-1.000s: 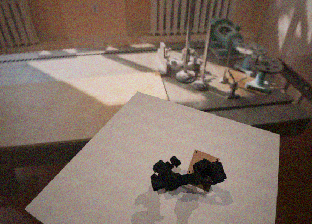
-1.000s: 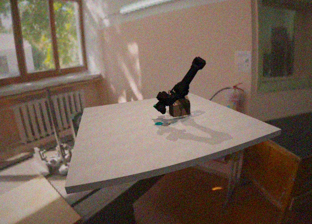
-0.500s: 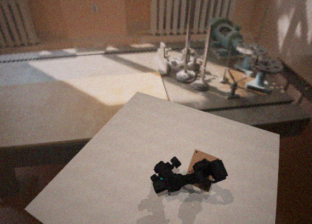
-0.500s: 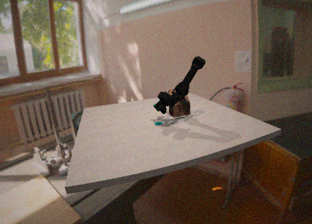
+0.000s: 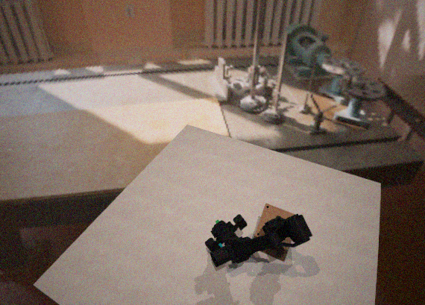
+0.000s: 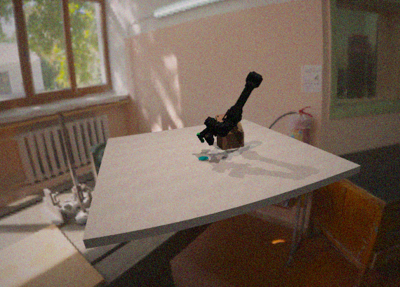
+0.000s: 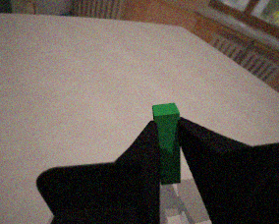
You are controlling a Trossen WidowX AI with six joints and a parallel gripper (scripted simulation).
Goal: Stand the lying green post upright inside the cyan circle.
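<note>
Right now the cyan circle is 13 cm below my gripper tip, 4 cm to the left of it and 1 cm behind it. Round my gripper tip: green post: 2 cm below, 1 cm behind.
</note>
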